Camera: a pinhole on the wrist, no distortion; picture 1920 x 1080 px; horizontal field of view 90.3 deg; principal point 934.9 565.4 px. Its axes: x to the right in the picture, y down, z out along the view. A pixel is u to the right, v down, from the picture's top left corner.
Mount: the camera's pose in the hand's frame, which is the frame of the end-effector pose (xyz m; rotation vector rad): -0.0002 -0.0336 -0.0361 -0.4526 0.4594 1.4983
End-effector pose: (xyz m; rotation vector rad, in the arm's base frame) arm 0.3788 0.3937 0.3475 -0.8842 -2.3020 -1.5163
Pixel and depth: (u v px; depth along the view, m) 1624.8 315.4 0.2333
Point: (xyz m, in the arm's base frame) 0.4761 0.5406 0.5280
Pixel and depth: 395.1 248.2 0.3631
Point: 0.3260 0.7741 0.2398
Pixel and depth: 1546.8 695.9 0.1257
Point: 0.4556 0.4389 0.4068
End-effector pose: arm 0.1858 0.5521 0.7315 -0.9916 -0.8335 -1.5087
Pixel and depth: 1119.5 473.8 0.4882
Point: 0.5394 0.7691 0.9069
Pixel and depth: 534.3 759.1 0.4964
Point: 0.3326 1.0258 0.8383
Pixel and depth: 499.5 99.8 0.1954
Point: 0.2043 0.6736 0.8898
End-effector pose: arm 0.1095 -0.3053 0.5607 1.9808 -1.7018 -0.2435
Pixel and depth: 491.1 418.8 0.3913
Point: -0.0808 -0.4680 0.2533
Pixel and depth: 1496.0 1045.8 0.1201
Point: 0.0060 -0.2639 0.5736
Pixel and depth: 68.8 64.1 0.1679
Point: 0.1024 -0.4320 0.3827
